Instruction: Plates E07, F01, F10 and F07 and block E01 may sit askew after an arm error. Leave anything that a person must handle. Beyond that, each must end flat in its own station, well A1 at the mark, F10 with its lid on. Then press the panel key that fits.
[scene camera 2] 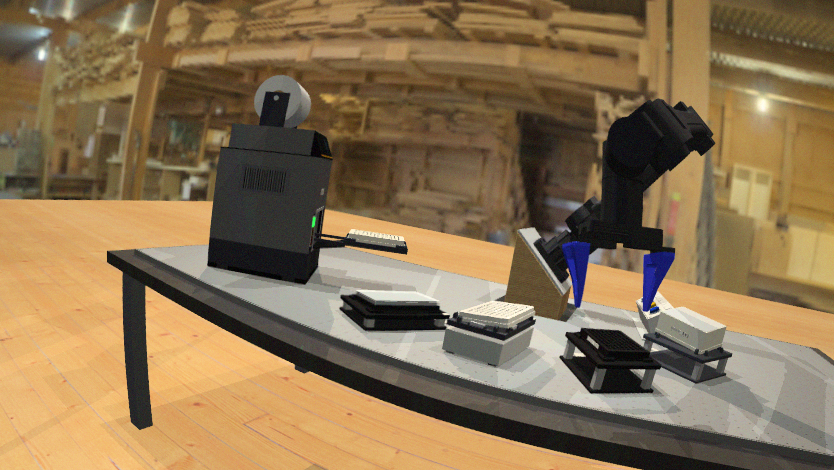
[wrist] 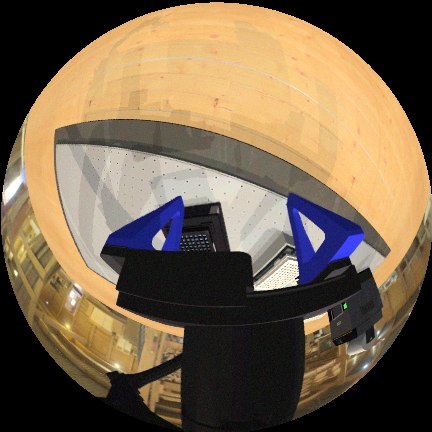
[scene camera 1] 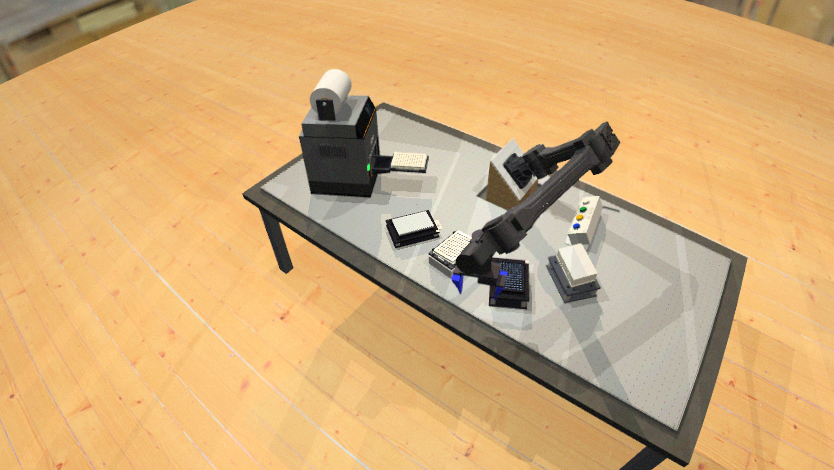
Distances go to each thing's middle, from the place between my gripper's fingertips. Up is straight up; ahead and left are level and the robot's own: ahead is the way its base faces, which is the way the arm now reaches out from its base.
My gripper is now 18 cm past the dark plate with blue wells (scene camera 2: 610, 343), 9 cm above it and 2 cm to the right of it. From my hand the other things lie so: white plate with red wells (scene camera 2: 505, 315): 19 cm behind, 18 cm to the right, 8 cm below.
